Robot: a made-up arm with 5 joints.
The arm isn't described. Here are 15 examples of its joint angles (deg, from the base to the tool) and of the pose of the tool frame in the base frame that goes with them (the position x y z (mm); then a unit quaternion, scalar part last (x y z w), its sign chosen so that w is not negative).
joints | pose
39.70 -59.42 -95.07 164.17 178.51 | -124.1 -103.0 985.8 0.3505 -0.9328 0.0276 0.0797
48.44 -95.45 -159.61 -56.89 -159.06 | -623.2 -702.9 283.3 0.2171 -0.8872 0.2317 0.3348
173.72 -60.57 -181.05 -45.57 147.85 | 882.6 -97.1 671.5 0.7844 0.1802 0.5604 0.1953
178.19 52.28 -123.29 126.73 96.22 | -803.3 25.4 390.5 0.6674 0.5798 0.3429 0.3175
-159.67 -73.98 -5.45 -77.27 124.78 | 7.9 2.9 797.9 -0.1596 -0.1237 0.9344 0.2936
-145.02 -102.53 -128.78 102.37 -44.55 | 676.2 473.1 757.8 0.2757 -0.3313 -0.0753 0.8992
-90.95 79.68 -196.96 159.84 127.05 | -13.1 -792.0 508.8 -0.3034 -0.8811 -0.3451 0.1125
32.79 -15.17 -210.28 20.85 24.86 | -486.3 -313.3 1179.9 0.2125 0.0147 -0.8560 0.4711
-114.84 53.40 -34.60 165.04 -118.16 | -111.4 -240.7 303.5 0.0335 0.0010 -0.4459 0.8944
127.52 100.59 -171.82 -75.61 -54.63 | -524.6 683.2 365.4 0.0054 -0.2853 -0.7710 0.5694
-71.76 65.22 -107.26 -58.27 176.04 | 292.1 -886.4 388.4 0.3574 0.5318 -0.4712 0.6062
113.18 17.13 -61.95 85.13 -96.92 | -231.4 540.3 387.9 -0.2438 0.9066 -0.3411 0.0487
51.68 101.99 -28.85 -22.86 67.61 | -2.2 -2.7 -173.8 0.8965 -0.1254 -0.2147 0.3666
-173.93 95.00 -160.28 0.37 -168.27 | -1052.9 -112.0 223.9 0.8428 -0.0417 -0.5302 0.0830
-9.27 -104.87 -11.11 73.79 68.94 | 67.7 -11.0 618.3 -0.7240 0.5885 -0.3122 0.1791
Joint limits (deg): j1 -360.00..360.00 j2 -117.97..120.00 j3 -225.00..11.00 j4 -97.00..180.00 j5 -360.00..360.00
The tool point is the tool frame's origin. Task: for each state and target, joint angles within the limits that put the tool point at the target. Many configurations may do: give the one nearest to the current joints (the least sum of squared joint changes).
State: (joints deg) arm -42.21 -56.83 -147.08 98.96 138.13
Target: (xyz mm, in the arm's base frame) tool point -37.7 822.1 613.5
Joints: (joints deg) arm -87.37 -103.21 -144.69 133.11 138.13
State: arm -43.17 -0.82 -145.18 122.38 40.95
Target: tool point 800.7 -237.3 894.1
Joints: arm -16.51 34.00 -147.52 95.97 40.95
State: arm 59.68 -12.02 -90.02 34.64 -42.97
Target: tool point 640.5 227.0 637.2
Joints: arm 19.51 1.18 -63.28 43.06 -42.97
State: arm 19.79 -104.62 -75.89 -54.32 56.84
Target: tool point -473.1 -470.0 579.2
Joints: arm 44.81 -117.97 -61.78 -95.68 56.84
